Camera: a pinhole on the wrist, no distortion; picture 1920 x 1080 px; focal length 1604.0 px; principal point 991.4 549.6 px. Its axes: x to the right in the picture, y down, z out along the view. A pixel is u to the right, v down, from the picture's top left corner.
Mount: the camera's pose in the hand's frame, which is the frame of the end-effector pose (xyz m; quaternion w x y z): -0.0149 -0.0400 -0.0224 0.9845 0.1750 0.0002 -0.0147
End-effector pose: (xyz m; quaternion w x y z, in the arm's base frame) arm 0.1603 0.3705 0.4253 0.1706 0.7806 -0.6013 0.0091
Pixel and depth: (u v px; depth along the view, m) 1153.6 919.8 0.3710
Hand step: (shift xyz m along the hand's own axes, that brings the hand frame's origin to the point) 0.0233 -0.0886 0.3552
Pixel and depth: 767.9 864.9 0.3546
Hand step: -0.0640 -0.0953 0.3348
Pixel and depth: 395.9 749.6 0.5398
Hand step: -0.2158 -0.1570 0.5086
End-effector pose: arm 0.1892 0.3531 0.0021 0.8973 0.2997 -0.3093 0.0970
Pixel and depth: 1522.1 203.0 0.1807
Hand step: 0.0429 -0.1406 0.1334
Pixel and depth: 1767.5 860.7 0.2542
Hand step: 0.1083 -0.0849 0.2325
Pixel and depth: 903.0 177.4 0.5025
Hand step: -0.0484 -0.3217 0.4093
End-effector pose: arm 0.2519 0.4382 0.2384 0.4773 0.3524 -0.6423 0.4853
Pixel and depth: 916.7 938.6 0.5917
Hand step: -0.0411 -0.1084 0.5827
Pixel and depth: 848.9 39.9 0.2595
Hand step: -0.0416 -0.2061 0.1929
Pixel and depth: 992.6 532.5 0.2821
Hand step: -0.0161 -0.1400 0.2414
